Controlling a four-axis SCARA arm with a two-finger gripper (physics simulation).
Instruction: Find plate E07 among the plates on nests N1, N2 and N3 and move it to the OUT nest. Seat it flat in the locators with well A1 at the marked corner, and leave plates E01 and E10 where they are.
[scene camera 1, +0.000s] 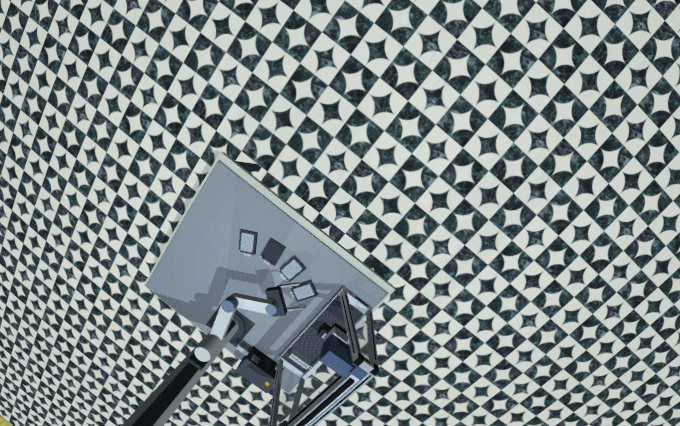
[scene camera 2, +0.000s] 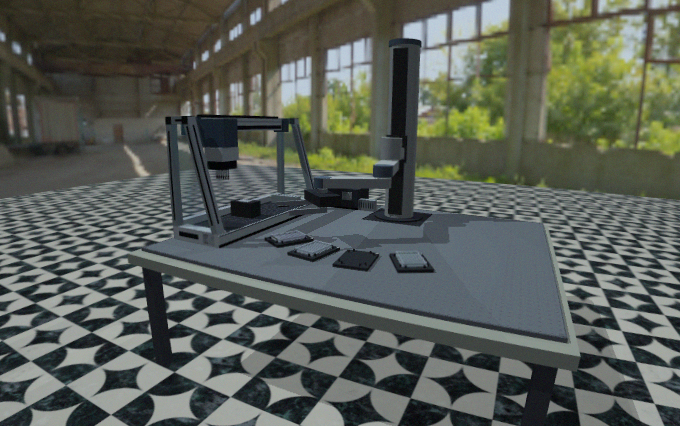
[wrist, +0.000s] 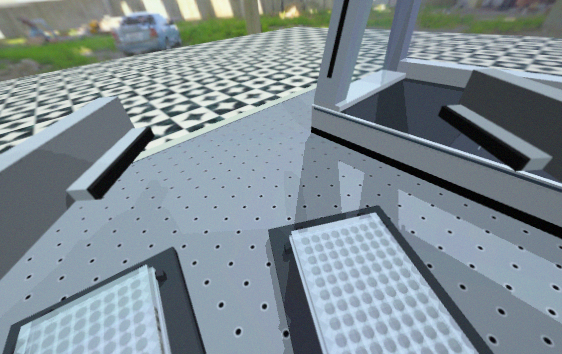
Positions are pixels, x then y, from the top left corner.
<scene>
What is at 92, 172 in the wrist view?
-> My gripper.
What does my gripper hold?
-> Nothing.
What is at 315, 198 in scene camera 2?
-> My gripper.
</scene>
